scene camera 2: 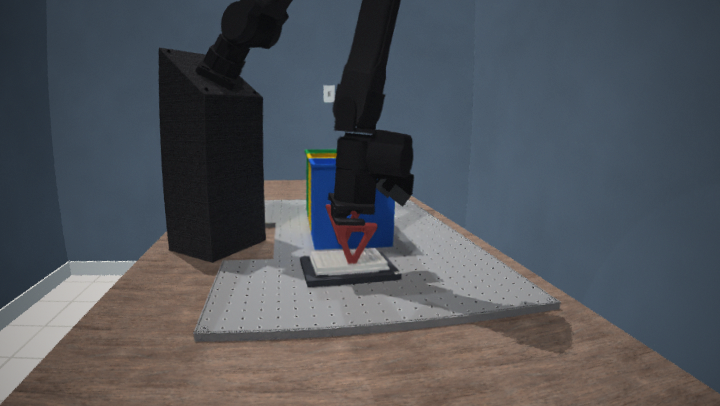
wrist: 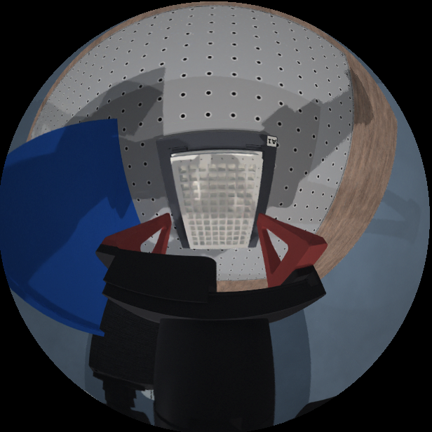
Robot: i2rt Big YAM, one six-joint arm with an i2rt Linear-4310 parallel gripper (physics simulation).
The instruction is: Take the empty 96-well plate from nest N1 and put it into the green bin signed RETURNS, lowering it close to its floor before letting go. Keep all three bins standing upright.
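Frame: origin at the arm's base, x ahead, y left, z up, level; millimetres.
Seen in the pictures: gripper, between the fingertips: (scene camera 2: pixel 346 253); arm's base, origin of its link: (scene camera 2: pixel 218 73).
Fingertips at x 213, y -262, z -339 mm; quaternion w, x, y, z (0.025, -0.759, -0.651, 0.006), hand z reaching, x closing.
Note:
Pixels of each thing's top centre, then the offset from my fingertips to it. "*": a spot on its surface instead. Level surfaces: height alone.
- white 96-well plate, centre of its top: (scene camera 2: pixel 348 257) dx +1, dy -5, dz -7 mm
- dark nest, a spot on its surface: (scene camera 2: pixel 312 278) * dx -76, dy -47, dz -21 mm
- green bin, a spot on its surface: (scene camera 2: pixel 320 151) * dx +84, dy +497, dz +141 mm
- blue bin, centre of its top: (scene camera 2: pixel 351 160) dx +66, dy +171, dz +147 mm
- yellow bin, a spot on its surface: (scene camera 2: pixel 322 155) * dx +55, dy +367, dz +142 mm
- perforated grey board, height of its surface: dz -33 mm
The white 96-well plate (scene camera 2: pixel 327 263) (wrist: pixel 217 200) sits flat in a dark nest (scene camera 2: pixel 312 278) (wrist: pixel 210 137), whose label reads A1 in the wrist view. My gripper (scene camera 2: pixel 352 259) (wrist: pixel 213 217) is open, its red fingers pointing down, one on each side of the plate in the wrist view, with nothing held. How far the fingertips reach down beside the plate is hard to tell. The green bin (scene camera 2: pixel 320 151) stands upright at the back of the bin row; its sign does not show, and most of it is hidden by the nearer bins and my arm.
The blue bin (scene camera 2: pixel 322 211) (wrist: pixel 65 200) stands upright close behind the nest, nearest of the row. The yellow bin (scene camera 2: pixel 322 155) stands upright between it and the green one. A black pedestal (scene camera 2: pixel 211 176) carries the arm beside the perforated grey board (scene camera 2: pixel 262 307) (wrist: pixel 220 30).

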